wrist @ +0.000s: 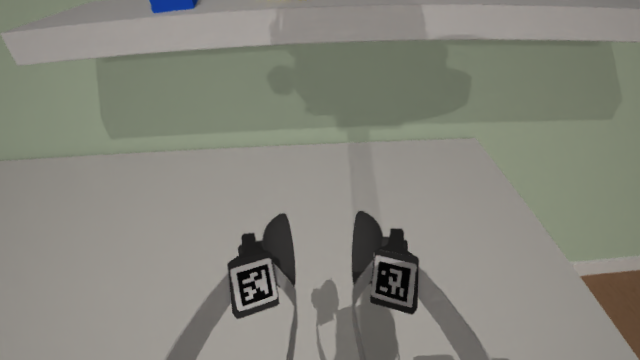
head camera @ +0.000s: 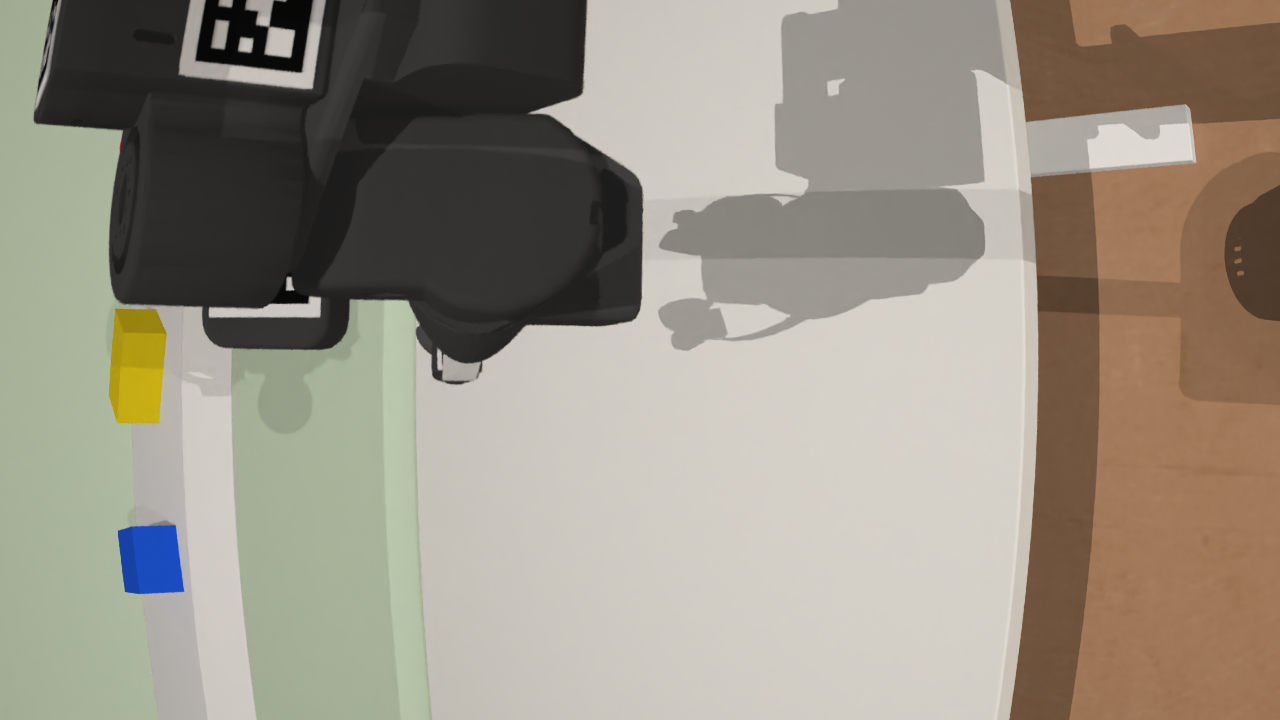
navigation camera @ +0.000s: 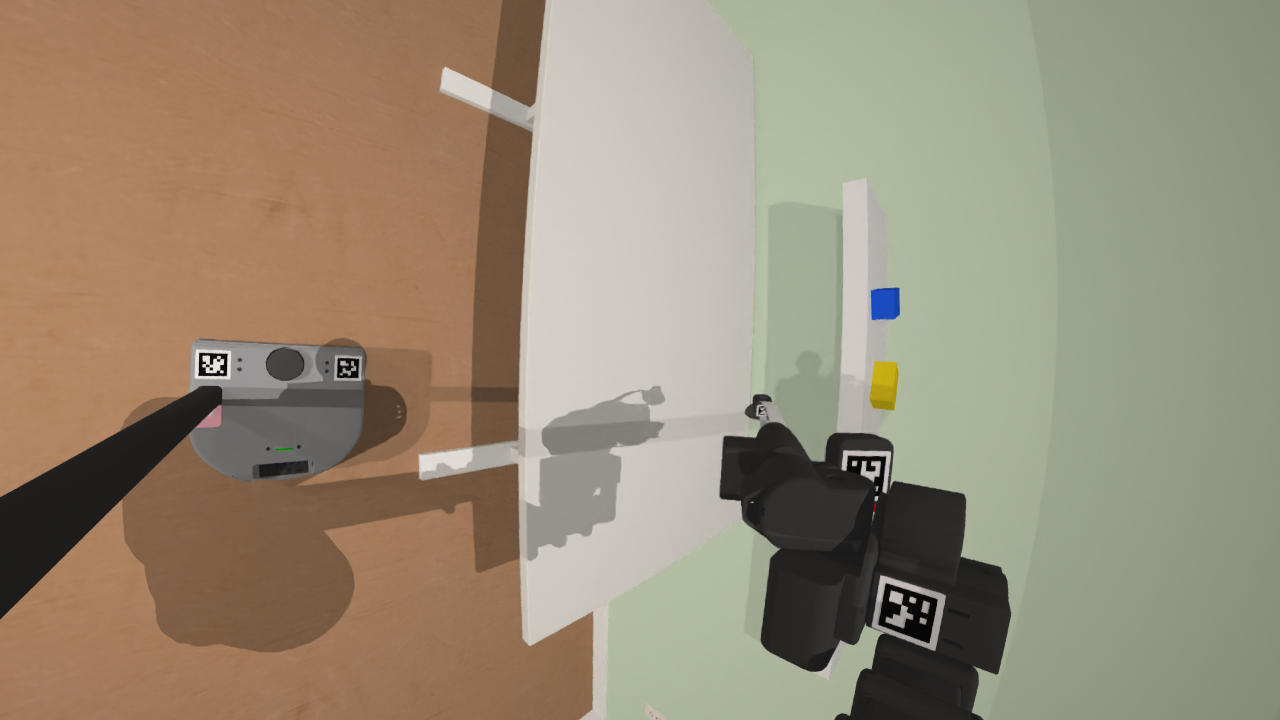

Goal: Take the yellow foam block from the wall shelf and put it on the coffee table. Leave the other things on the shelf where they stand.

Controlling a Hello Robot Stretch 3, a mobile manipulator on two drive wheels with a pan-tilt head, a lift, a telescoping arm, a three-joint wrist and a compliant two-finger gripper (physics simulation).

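Where they show: gripper, between the fingertips: [navigation camera: 758,425]; robot's base, origin of its link: [navigation camera: 285,362].
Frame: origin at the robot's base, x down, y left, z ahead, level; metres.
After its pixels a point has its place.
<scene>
The yellow foam block [head camera: 138,376] @(y -0.914, x -1.116, z 0.042 m) [navigation camera: 884,385] @(y -0.911, x -1.117, z 0.035 m) stands on the white wall shelf [head camera: 205,501] @(y -0.830, x -1.070, z 0.144 m) [navigation camera: 854,268] @(y -0.825, x -1.064, z 0.272 m) [wrist: 225,30], close to my wrist in the head view; in the wrist view a faint yellowish trace shows at the top edge. My gripper [wrist: 322,238] @(y -0.473, x -1.028, z -0.019 m) is open and empty, its fingers apart over the white table, below and in front of the shelf. It is largely hidden by the wrist in the head and navigation views. A large white table [head camera: 716,537] @(y -0.581, x -0.720, z 0.153 m) [navigation camera: 644,223] @(y -0.557, x -0.720, z 0.341 m) [wrist: 125,225] stands below the shelf; I cannot tell whether it is the coffee table.
A blue block [head camera: 153,559] @(y -0.865, x -1.117, z 0.201 m) [navigation camera: 885,303] @(y -0.865, x -1.119, z 0.204 m) [wrist: 172,5] stands on the shelf beside the yellow one. A sliver of red [head camera: 121,144] [navigation camera: 874,506] @(y -0.931, x -1.117, z -0.235 m) shows behind my wrist. My arm and wrist overlap the shelf in view. My base [navigation camera: 322,420] @(y -0.078, x -0.160, z -0.127 m) is on the brown floor before the table.
</scene>
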